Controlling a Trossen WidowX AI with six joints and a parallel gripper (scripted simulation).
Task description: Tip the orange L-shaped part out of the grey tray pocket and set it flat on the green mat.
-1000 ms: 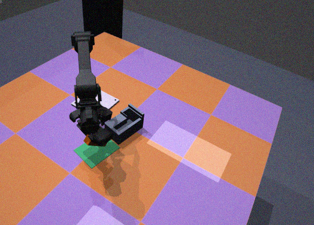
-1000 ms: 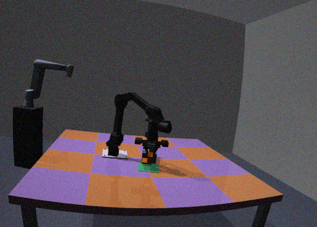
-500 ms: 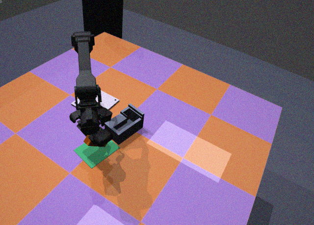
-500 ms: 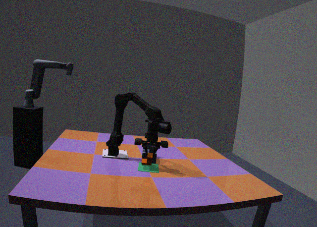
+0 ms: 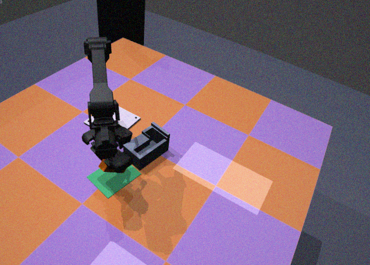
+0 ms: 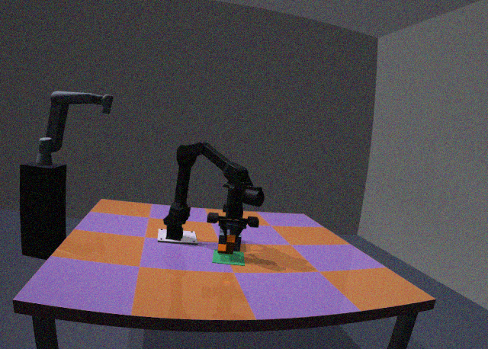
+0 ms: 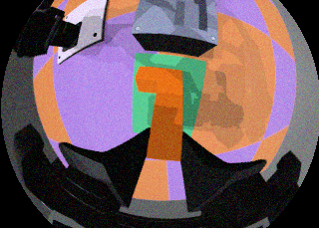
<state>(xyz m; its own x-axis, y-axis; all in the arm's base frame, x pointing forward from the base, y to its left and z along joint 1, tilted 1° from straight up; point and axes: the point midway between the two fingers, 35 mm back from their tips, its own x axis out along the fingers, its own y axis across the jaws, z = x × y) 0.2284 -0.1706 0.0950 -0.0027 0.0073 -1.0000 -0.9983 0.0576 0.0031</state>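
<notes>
Now: gripper tip 1 cm past the orange L-shaped part, 3 cm to the right of it and 3 cm above it. Round my gripper tip: green mat 2 cm to the left, 9 cm below.
</notes>
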